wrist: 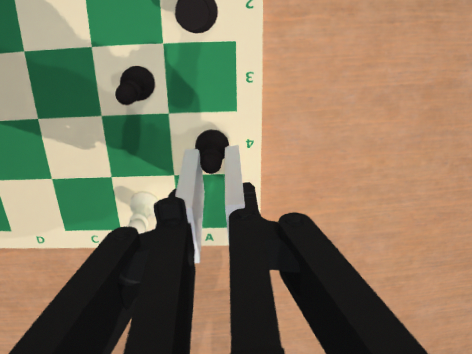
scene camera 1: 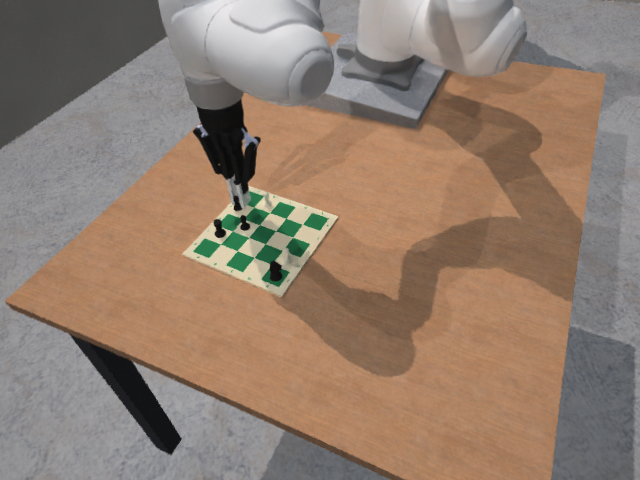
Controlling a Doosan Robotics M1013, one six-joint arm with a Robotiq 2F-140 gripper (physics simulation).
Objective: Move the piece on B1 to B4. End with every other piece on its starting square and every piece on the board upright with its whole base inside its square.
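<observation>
The gripper is shut on a black pawn, which looks upright. Its base appears low over light square A4; whether it touches the board cannot be told. Green square B4, beside A4, has no piece on it. Another black pawn stands on B3. A taller black piece stands on A2. A white piece stands on B5, close to the left finger in the wrist view.
A black piece stands at the board's near corner, with a pale piece beside it. The board lies on a wooden table. The arm's grey base plate is at the back of the table. Arm shadows cross the board.
</observation>
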